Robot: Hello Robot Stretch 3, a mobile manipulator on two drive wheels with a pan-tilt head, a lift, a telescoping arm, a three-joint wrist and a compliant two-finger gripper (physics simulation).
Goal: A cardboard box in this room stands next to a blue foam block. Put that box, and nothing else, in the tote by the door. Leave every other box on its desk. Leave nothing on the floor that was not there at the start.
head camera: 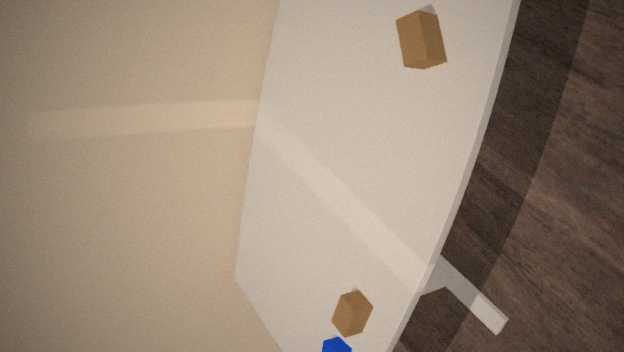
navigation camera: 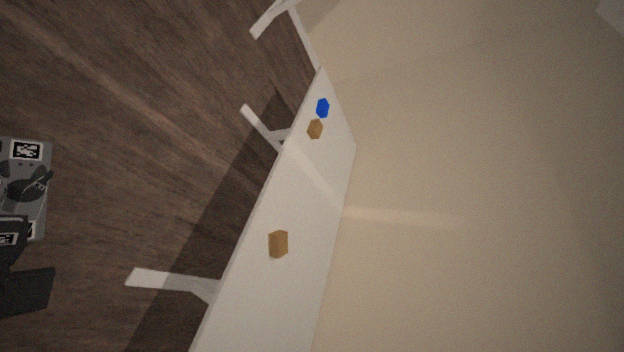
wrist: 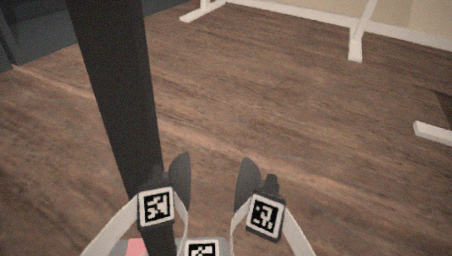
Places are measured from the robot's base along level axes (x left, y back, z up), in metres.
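Pixels of known places: gripper, fingertip midpoint: (navigation camera: 25, 163) (wrist: 214, 174).
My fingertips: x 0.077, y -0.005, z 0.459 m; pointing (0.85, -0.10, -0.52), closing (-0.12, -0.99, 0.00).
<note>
Ahead of a thing's pixels: the offset from my fingertips to its top centre. "spot": to the spot under its first point. Level surfaces: height alone.
A cardboard box {dz +0.311, dx +0.275, dy -0.838 m} (head camera: 352, 313) (navigation camera: 314, 129) stands on the white desk {dz +0.261 m} (head camera: 350, 160) (navigation camera: 320, 180), next to a blue foam block {dz +0.306, dx +0.422, dy -0.919 m} (head camera: 337, 345) (navigation camera: 322, 108), which the lower edge of the head view cuts off. Another cardboard box {dz +0.311, dx -0.270, dy -0.580 m} (head camera: 421, 40) (navigation camera: 278, 244) stands apart on the same desk. My gripper (wrist: 214, 174) is open, with floor showing between its fingertips in the wrist view. The boxes and the block do not show in the wrist view. The tote does not show in these views.
White desk feet (head camera: 490, 314) (navigation camera: 155, 278) (wrist: 432, 132) reach out over the wooden floor. Another white desk leg {spot: dz -0.434, dx +1.461, dy -1.107 m} (navigation camera: 267, 22) stands beyond the desk's far end. Dark grey furniture (wrist: 40, 30) stands at the upper left of the wrist view. A dark post (wrist: 117, 90) rises beside my gripper.
</note>
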